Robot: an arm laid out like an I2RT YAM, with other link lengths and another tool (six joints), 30 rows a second.
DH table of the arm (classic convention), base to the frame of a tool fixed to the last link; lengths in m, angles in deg. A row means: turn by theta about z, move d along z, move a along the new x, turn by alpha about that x. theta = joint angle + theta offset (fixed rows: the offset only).
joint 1: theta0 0, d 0.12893, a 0.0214, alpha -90
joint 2: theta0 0, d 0, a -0.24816, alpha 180
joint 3: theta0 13.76, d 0, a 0.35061, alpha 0
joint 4: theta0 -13.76, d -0.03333, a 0.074, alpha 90
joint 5: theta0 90, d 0.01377, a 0, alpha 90
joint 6: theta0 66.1, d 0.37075, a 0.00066, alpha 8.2
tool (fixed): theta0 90, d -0.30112, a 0, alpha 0
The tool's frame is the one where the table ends.
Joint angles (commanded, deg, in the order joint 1, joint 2, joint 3, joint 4, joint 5, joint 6), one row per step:
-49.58, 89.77, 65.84, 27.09, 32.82, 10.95
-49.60, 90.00, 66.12, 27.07, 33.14, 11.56
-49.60, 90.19, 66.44, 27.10, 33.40, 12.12
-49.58, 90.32, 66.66, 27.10, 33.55, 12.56
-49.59, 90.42, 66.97, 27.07, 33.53, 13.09
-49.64, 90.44, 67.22, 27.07, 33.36, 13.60
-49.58, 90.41, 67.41, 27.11, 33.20, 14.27
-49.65, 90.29, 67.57, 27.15, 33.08, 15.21
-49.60, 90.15, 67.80, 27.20, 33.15, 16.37
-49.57, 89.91, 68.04, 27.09, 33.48, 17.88
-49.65, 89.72, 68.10, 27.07, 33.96, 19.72
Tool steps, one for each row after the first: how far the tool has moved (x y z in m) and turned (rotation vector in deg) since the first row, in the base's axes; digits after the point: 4 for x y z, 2 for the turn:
0.0003, -0.0012, 0.0008, 0.07, -0.64, -0.31
0.0007, -0.0021, 0.0025, 0.02, -1.31, -0.54
0.0012, -0.0026, 0.0036, 0.02, -1.81, -0.65
0.0016, -0.0032, 0.0057, -0.06, -2.45, -0.61
0.0018, -0.0036, 0.0081, -0.17, -3.10, -0.46
0.0025, -0.0032, 0.0107, -0.28, -3.92, -0.20
0.0022, -0.0033, 0.0140, -0.41, -5.05, -0.09
0.0024, -0.0028, 0.0182, -0.58, -6.48, -0.03
0.0019, -0.0024, 0.0233, -0.67, -8.23, -0.22
0.0005, -0.0027, 0.0268, -0.63, -10.24, -0.65

